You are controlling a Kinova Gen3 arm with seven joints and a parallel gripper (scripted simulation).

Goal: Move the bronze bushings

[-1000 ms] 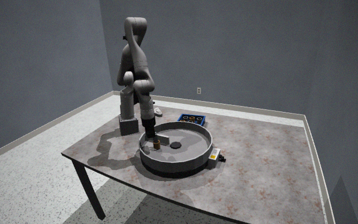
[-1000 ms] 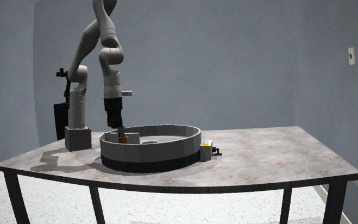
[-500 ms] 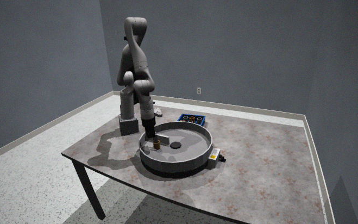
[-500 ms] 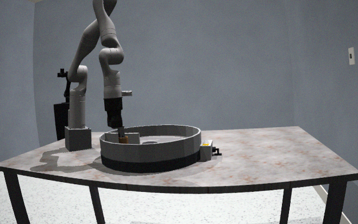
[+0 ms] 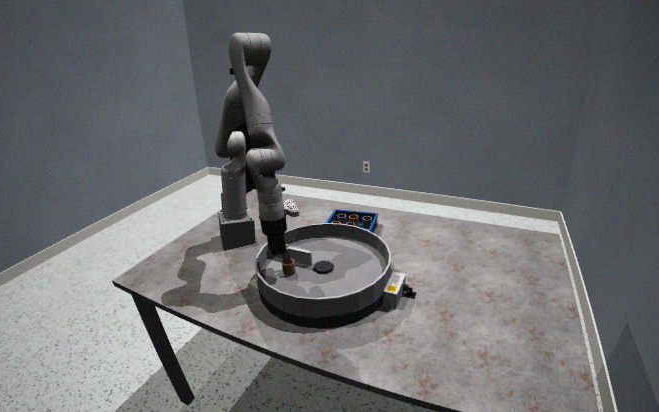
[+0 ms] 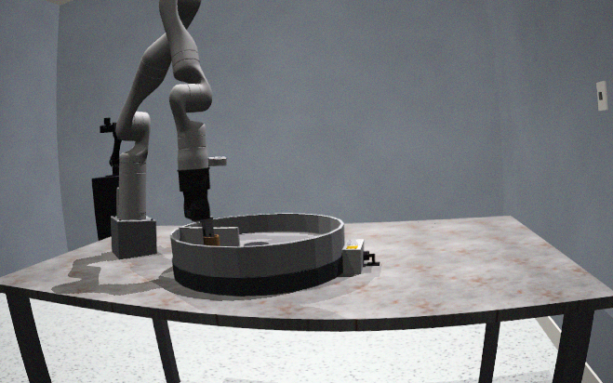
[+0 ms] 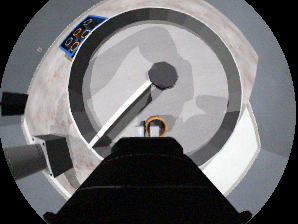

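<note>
Now: the blue crate 40 cm to the left of my hand, 7 cm below it and 2 cm ahead of it. From my hand the other things lie so: grey turntable disc 10 cm ahead, 6 cm to the left, 4 cm below.
</note>
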